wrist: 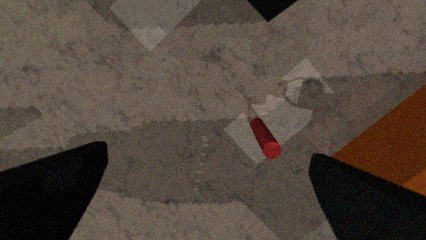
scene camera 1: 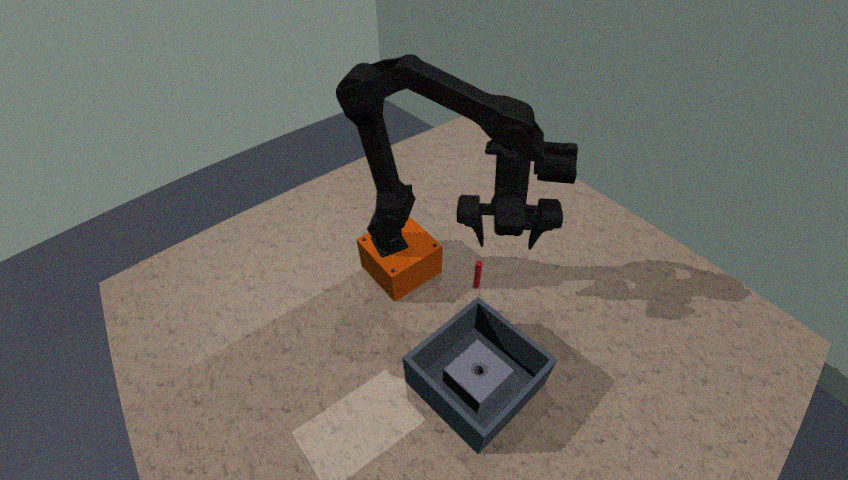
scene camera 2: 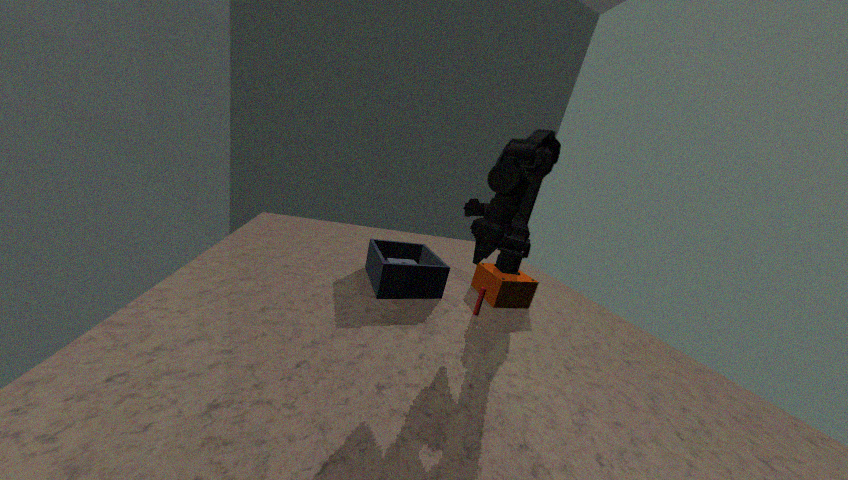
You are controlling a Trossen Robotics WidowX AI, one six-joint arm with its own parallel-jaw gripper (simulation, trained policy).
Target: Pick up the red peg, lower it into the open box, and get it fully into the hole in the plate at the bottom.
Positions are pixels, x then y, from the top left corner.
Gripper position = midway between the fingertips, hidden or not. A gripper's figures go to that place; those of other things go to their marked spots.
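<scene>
My gripper (scene camera 1: 505,246), 0.77 m from the lens. A grey plate (scene camera 1: 477,375), 0.72 m from the lens.
</scene>
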